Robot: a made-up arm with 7 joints. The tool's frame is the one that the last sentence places.
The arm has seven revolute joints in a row. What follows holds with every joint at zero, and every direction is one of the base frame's. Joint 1 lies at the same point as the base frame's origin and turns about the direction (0.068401, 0.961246, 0.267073). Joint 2 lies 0.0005 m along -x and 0.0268 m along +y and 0.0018 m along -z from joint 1 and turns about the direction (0.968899, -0.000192, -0.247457). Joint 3 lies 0.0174 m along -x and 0.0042 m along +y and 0.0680 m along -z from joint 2 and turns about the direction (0.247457, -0.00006, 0.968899). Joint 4 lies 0.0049 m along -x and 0.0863 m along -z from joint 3 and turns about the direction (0.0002, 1, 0.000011). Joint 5 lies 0.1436 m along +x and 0.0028 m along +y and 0.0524 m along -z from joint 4 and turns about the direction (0.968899, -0.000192, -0.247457). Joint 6 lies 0.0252 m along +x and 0.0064 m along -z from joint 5 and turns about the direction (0.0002, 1, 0.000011). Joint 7 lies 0.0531 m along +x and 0.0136 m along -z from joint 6 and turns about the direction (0.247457, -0.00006, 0.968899). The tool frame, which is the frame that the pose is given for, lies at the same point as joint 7; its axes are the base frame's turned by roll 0.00, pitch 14.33 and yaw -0.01 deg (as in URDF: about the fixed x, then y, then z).
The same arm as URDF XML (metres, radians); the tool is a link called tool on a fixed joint. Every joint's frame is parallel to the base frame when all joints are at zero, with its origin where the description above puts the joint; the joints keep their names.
<robot name="arm">
<link name="base"/>
<link name="link1"/>
<link name="link2"/>
<link name="link3"/>
<link name="link4"/>
<link name="link5"/>
<link name="link6"/>
<link name="link7"/>
<link name="tool"/>
<joint name="joint 1" type="continuous"><parent link="base"/><child link="link1"/><origin xyz="0 0 0" rpy="0 0 0"/><axis xyz="0.068403 0.961235 0.26711"/></joint>
<joint name="joint 2" type="continuous"><parent link="link1"/><child link="link2"/><origin xyz="-0.0005 0.0268 -0.0018" rpy="0 0 0"/><axis xyz="0.968889 -0.0002 -0.247497"/></joint>
<joint name="joint 3" type="continuous"><parent link="link2"/><child link="link3"/><origin xyz="-0.0174 0.0042 -0.068" rpy="0 0 0"/><axis xyz="0.247497 -0.0001 0.968889"/></joint>
<joint name="joint 4" type="continuous"><parent link="link3"/><child link="link4"/><origin xyz="-0.0049 0 -0.0863" rpy="0 0 0"/><axis xyz="0.0002 1 0"/></joint>
<joint name="joint 5" type="continuous"><parent link="link4"/><child link="link5"/><origin xyz="0.1436 0.0028 -0.0524" rpy="0 0 0"/><axis xyz="0.968889 -0.0002 -0.247497"/></joint>
<joint name="joint 6" type="continuous"><parent link="link5"/><child link="link6"/><origin xyz="0.0252 0 -0.0064" rpy="0 0 0"/><axis xyz="0.0002 1 0"/></joint>
<joint name="joint 7" type="continuous"><parent link="link6"/><child link="link7"/><origin xyz="0.0531 0 -0.0136" rpy="0 0 0"/><axis xyz="0.247497 -0.0001 0.968889"/></joint>
<joint name="tool_joint" type="fixed"><parent link="link7"/><child link="tool"/><origin xyz="0 0 0" rpy="0 0.2501 -0.0002"/></joint>
</robot>

